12 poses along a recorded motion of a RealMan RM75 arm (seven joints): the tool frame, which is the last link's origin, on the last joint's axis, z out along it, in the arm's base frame.
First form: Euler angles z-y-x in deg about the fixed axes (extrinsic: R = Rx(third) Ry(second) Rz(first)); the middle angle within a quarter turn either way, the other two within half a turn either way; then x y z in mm.
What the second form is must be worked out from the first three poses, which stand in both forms.
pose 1, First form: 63.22 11.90 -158.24 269.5 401.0 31.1
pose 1, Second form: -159.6 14.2 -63.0 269.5 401.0 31.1
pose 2, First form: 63.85 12.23 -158.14 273.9 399.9 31.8
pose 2, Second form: -159.4 14.3 -63.6 273.9 399.9 31.8
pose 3, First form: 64.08 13.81 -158.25 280.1 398.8 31.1
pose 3, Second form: -158.2 13.7 -64.1 280.1 398.8 31.1
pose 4, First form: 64.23 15.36 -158.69 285.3 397.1 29.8
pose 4, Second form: -157.1 12.7 -64.5 285.3 397.1 29.8
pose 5, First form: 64.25 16.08 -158.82 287.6 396.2 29.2
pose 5, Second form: -156.5 12.3 -64.7 287.6 396.2 29.2
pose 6, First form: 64.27 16.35 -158.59 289.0 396.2 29.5
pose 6, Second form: -156.2 12.4 -64.8 289.0 396.2 29.5
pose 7, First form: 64.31 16.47 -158.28 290.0 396.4 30.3
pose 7, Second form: -155.9 12.7 -64.8 290.0 396.4 30.3
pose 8, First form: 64.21 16.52 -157.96 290.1 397.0 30.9
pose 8, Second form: -155.7 12.9 -64.7 290.1 397.0 30.9
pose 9, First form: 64.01 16.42 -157.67 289.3 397.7 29.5
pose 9, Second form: -155.7 13.1 -64.4 289.3 397.7 29.5
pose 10, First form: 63.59 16.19 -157.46 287.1 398.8 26.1
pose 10, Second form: -155.7 13.2 -64.0 287.1 398.8 26.1
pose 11, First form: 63.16 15.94 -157.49 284.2 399.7 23.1
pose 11, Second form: -155.8 13.1 -63.5 284.2 399.7 23.1
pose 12, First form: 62.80 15.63 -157.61 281.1 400.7 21.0
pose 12, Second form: -156.0 13.0 -63.1 281.1 400.7 21.0
